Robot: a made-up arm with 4 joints. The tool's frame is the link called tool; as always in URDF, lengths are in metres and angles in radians.
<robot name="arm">
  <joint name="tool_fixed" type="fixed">
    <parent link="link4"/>
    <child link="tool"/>
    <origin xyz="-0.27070 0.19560 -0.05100" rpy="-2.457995 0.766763 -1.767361"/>
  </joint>
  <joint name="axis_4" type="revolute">
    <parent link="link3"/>
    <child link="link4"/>
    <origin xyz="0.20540 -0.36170 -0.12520"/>
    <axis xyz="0 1 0"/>
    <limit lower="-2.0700" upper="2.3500"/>
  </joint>
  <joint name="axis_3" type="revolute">
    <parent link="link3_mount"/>
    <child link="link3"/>
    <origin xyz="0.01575 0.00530 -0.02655"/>
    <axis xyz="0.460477 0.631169 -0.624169"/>
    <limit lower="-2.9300" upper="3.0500"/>
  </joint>
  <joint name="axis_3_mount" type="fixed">
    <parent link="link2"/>
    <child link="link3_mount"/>
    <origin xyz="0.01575 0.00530 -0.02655"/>
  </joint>
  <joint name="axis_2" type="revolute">
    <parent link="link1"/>
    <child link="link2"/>
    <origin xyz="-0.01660 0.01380 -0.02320"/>
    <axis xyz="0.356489 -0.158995 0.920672"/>
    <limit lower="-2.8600" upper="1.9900"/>
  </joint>
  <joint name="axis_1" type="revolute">
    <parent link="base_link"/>
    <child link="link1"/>
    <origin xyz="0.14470 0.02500 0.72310"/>
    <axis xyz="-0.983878 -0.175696 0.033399"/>
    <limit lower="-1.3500" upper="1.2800"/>
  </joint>
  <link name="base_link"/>
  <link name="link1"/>
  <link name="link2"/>
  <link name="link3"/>
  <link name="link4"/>
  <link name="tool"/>
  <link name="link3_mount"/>
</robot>
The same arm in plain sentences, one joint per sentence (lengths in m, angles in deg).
The arm has four revolute joints in a row. What follows holds with every joint at zero, and every direction is one of the base frame's. The first joint lies 0.1447 m along +x and 0.025 m along +y and 0.7231 m along +z from the base frame's origin and rotates about the direction (-0.983878, -0.175696, 0.033399), from -77.35 to 73.34 deg. The second joint lies 0.0166 m along -x and 0.0138 m along +y and 0.0232 m along -z from the first joint and rotates about the direction (0.356489, -0.158995, 0.920672), from -163.87 to 114.02 deg. The third joint lies 0.0315 m along +x and 0.0106 m along +y and 0.0531 m along -z from the second joint and rotates about the direction (0.460477, 0.631169, -0.624169), from -167.88 to 174.75 deg. The fourth joint lies 0.2054 m along +x and 0.3617 m along -y and 0.1252 m along -z from the third joint and rotates about +y, from -118.6 to 134.65 deg. The tool frame, which is the frame that the pose is given for, lies 0.2707 m along -x and 0.1956 m along +y and 0.051 m along -z from the fourth joint; its axes are the base frame's turned by roll -140.83, pitch 43.93 and yaw -101.26 deg (as in URDF: about the fixed x, then y, then z).
